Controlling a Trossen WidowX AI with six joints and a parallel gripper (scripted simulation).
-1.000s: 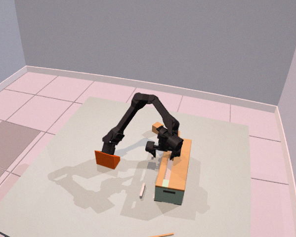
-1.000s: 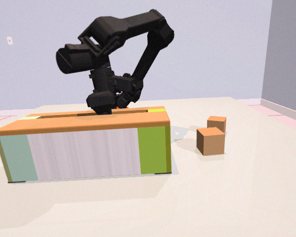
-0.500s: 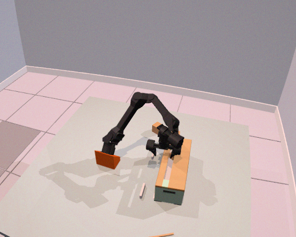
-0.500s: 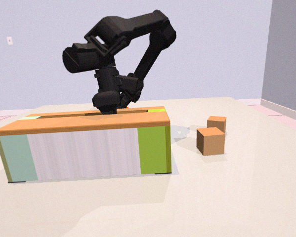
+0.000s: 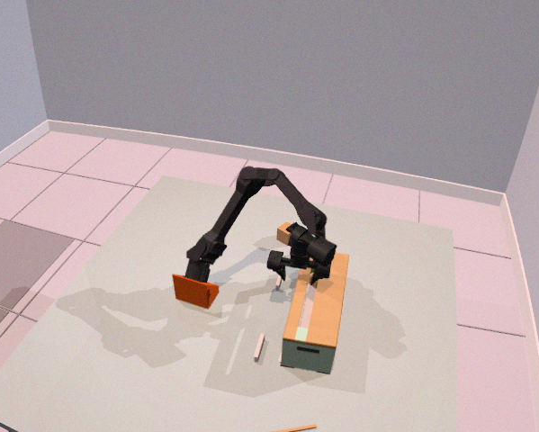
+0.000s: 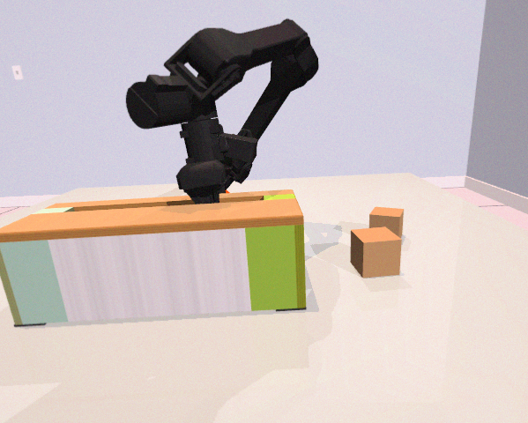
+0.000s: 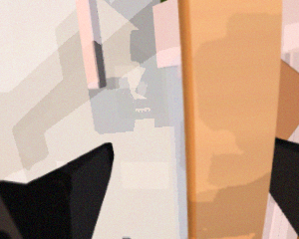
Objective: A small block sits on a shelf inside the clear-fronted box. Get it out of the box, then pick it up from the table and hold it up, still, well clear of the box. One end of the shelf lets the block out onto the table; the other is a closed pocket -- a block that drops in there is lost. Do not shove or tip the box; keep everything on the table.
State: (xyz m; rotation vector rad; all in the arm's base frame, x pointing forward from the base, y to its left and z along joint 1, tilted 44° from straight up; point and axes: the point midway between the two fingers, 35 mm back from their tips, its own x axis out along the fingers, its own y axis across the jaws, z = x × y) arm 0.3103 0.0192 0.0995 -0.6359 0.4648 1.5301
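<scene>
The tan block lies 5 cm ahead of my gripper tip and 3 cm to the left of it. Round my gripper tip: long box 4 cm ahead, 7 cm to the right, 3 cm below.
</scene>
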